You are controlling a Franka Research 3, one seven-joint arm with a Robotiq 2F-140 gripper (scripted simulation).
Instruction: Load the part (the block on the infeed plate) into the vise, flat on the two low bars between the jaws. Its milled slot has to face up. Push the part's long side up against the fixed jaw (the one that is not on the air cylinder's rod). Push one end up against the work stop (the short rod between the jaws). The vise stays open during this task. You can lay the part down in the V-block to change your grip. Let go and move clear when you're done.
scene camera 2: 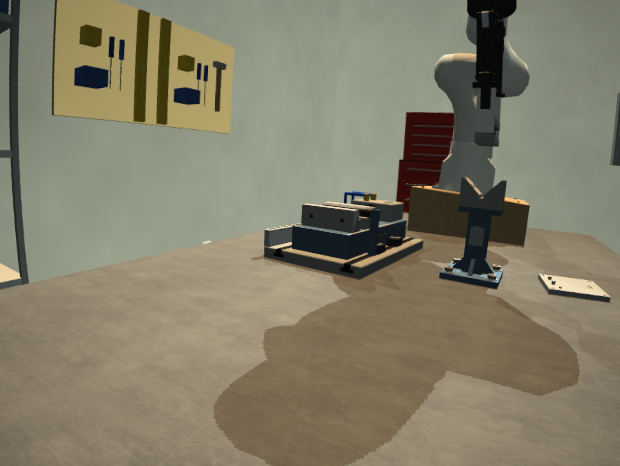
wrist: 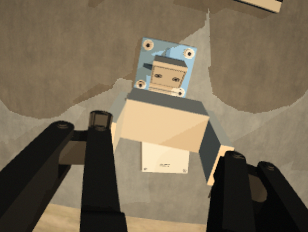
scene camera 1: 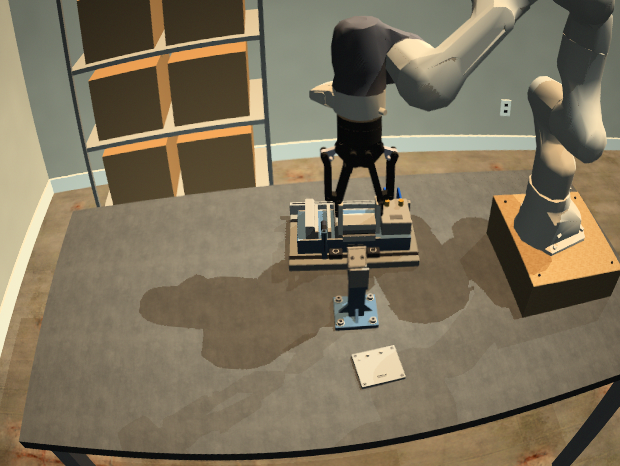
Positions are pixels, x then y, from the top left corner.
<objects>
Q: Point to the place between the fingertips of the gripper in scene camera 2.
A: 487,134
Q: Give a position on a part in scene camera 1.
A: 356,228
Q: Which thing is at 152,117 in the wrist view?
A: A part.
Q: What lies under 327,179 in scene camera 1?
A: The gripper.
</objects>
